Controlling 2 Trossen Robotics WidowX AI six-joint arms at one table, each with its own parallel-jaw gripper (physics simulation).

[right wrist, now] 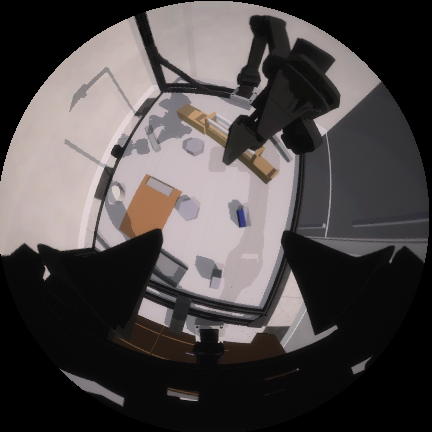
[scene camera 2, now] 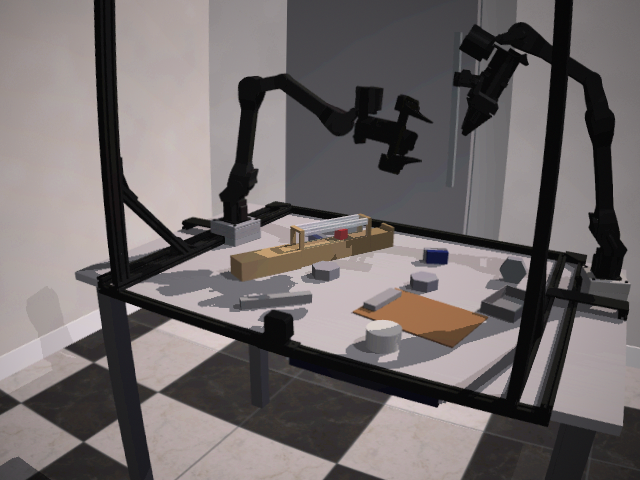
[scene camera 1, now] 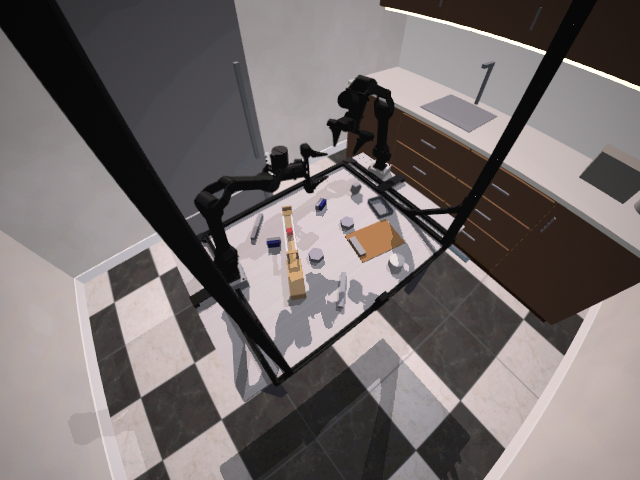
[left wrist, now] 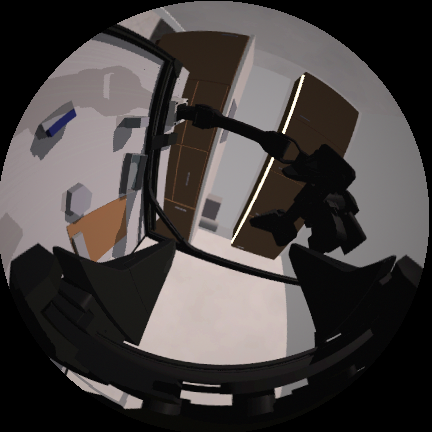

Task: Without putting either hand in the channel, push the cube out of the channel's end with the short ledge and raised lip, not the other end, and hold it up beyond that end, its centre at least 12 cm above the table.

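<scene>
A small red cube (scene camera 1: 289, 231) (scene camera 2: 341, 234) sits inside the wooden channel (scene camera 1: 296, 289) (scene camera 2: 310, 259), under pale bars (scene camera 2: 330, 225) on posts. The channel's raised lip (scene camera 1: 286, 208) (scene camera 2: 386, 227) and short ledge are at its far end in scene camera 1; the long ledge is at its near end. The cube does not show in the right wrist view, where the left gripper blocks part of the channel. My left gripper (scene camera 1: 326, 165) (scene camera 2: 425, 141) (left wrist: 234, 248) is open and empty, high above the table. My right gripper (scene camera 1: 346, 147) (right wrist: 223, 236) is open and empty, high above the table, fingers pointing down.
Blue blocks (scene camera 1: 273, 242) (scene camera 1: 321, 204) lie on either side of the channel. Grey bars (scene camera 1: 256, 228) (scene camera 1: 342, 290), hexagonal blocks (scene camera 1: 315, 256) (scene camera 1: 346, 223), an orange mat (scene camera 1: 385, 238), a white cylinder (scene camera 2: 383, 338) and a grey tray (scene camera 2: 494, 308) are also on the table. Black frame posts (scene camera 2: 107, 155) surround it.
</scene>
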